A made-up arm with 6 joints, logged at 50 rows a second.
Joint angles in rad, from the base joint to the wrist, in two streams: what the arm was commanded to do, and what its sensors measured. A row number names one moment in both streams.
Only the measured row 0 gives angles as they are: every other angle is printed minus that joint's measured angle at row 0.
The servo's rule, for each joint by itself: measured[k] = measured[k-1] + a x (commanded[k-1-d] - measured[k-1]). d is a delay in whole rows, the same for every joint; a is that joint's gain. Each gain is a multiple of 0.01, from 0.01 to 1. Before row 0 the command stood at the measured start. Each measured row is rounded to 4 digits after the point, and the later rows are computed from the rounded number. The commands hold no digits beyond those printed.
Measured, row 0:
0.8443 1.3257 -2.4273 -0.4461 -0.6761 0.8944
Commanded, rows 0 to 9:
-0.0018 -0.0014 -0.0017 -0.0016 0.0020 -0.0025
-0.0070 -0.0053 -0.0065 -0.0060 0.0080 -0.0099
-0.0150 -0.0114 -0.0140 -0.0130 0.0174 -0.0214
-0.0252 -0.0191 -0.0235 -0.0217 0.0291 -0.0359
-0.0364 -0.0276 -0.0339 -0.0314 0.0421 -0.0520
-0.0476 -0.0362 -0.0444 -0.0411 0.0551 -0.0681
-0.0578 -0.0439 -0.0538 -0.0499 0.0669 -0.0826
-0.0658 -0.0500 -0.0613 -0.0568 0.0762 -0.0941
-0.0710 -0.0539 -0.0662 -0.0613 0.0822 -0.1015
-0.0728 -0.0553 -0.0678 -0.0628 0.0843 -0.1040
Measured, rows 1 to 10:
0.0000 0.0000 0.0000 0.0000 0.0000 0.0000
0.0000 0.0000 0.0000 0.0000 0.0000 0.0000
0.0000 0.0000 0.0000 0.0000 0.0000 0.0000
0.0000 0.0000 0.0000 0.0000 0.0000 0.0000
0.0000 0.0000 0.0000 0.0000 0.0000 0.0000
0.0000 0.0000 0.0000 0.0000 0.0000 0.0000
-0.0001 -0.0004 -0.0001 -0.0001 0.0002 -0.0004
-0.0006 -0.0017 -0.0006 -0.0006 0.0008 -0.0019
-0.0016 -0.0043 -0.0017 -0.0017 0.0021 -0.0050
-0.0033 -0.0083 -0.0034 -0.0035 0.0043 -0.0099
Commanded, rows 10 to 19:
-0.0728 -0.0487 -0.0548 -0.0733 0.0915 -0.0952
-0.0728 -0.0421 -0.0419 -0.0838 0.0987 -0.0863
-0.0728 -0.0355 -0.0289 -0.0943 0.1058 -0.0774
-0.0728 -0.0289 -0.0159 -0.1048 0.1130 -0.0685
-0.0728 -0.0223 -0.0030 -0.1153 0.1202 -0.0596
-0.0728 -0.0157 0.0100 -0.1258 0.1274 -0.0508
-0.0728 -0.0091 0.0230 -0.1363 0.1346 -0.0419
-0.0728 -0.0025 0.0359 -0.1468 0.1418 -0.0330
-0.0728 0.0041 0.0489 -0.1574 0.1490 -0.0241
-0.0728 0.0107 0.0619 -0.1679 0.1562 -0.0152
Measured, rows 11 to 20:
-0.0056 -0.0135 -0.0058 -0.0060 0.0073 -0.0166
-0.0085 -0.0196 -0.0089 -0.0092 0.0111 -0.0248
-0.0120 -0.0262 -0.0125 -0.0129 0.0156 -0.0340
-0.0158 -0.0326 -0.0164 -0.0169 0.0204 -0.0436
-0.0197 -0.0384 -0.0204 -0.0209 0.0253 -0.0529
-0.0234 -0.0430 -0.0242 -0.0247 0.0300 -0.0611
-0.0269 -0.0445 -0.0266 -0.0291 0.0349 -0.0666
-0.0301 -0.0439 -0.0278 -0.0340 0.0400 -0.0698
-0.0331 -0.0416 -0.0279 -0.0394 0.0453 -0.0710
-0.0359 -0.0382 -0.0269 -0.0453 0.0507 -0.0706

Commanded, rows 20 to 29:
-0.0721 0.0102 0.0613 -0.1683 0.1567 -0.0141
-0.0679 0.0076 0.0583 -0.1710 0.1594 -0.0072
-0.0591 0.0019 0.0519 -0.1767 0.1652 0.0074
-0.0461 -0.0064 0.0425 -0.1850 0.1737 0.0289
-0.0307 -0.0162 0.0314 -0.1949 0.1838 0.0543
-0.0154 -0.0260 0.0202 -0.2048 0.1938 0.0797
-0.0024 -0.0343 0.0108 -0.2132 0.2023 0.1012
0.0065 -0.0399 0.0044 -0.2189 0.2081 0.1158
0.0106 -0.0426 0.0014 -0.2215 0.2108 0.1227
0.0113 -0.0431 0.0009 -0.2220 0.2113 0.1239
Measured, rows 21 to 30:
-0.0385 -0.0339 -0.0250 -0.0516 0.0563 -0.0688
-0.0409 -0.0290 -0.0222 -0.0583 0.0620 -0.0659
-0.0431 -0.0236 -0.0186 -0.0653 0.0678 -0.0621
-0.0452 -0.0179 -0.0142 -0.0726 0.0737 -0.0574
-0.0471 -0.0120 -0.0092 -0.0802 0.0797 -0.0521
-0.0489 -0.0059 -0.0035 -0.0881 0.0858 -0.0462
-0.0505 -0.0016 0.0017 -0.0953 0.0915 -0.0411
-0.0517 0.0009 0.0062 -0.1021 0.0969 -0.0357
-0.0522 0.0012 0.0099 -0.1088 0.1024 -0.0288
-0.0518 -0.0009 0.0125 -0.1157 0.1081 -0.0196

